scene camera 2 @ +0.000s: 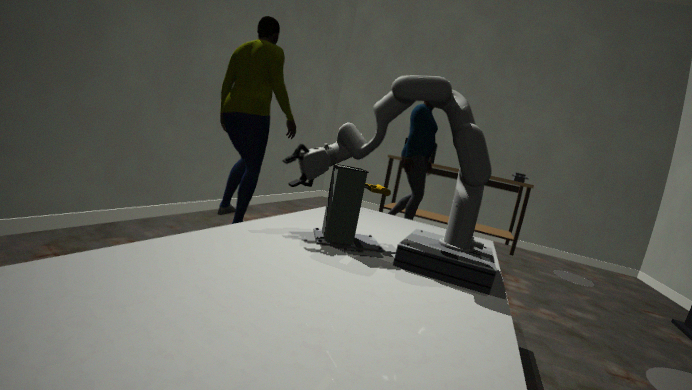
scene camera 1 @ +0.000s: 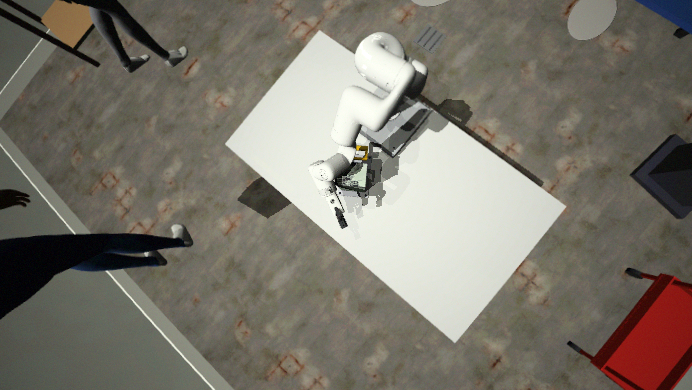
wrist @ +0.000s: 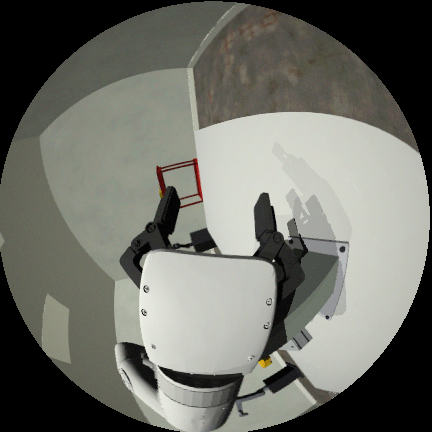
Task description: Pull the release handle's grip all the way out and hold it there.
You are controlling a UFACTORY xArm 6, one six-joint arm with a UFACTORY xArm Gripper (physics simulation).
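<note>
The release handle's yellow grip (scene camera 1: 361, 152) (scene camera 2: 378, 189) (wrist: 265, 362) sticks out from the side of an upright grey-green housing (scene camera 1: 359, 175) (scene camera 2: 345, 205) (wrist: 317, 280) that faces the robot's base. The housing stands on a bolted plate on the table. My gripper (scene camera 1: 342, 221) (scene camera 2: 288, 172) (wrist: 216, 196) is open, with nothing between its fingers. It hangs in the air near the housing's top, on the side away from the grip, and its fingers point away from the grip. In the wrist view my gripper's body hides part of the housing. How far out the grip stands is hard to tell.
The white table (scene camera 1: 450, 250) (scene camera 2: 200, 300) (wrist: 380, 200) carries the housing and my arm's dark base (scene camera 2: 445, 265), close to the grip's side. My forearm passes above the housing. Two people (scene camera 2: 255, 75) (scene camera 2: 421, 130) and a wooden bench (scene camera 2: 500, 181) are beyond the table. A red cart (scene camera 1: 650, 335) stands on the floor.
</note>
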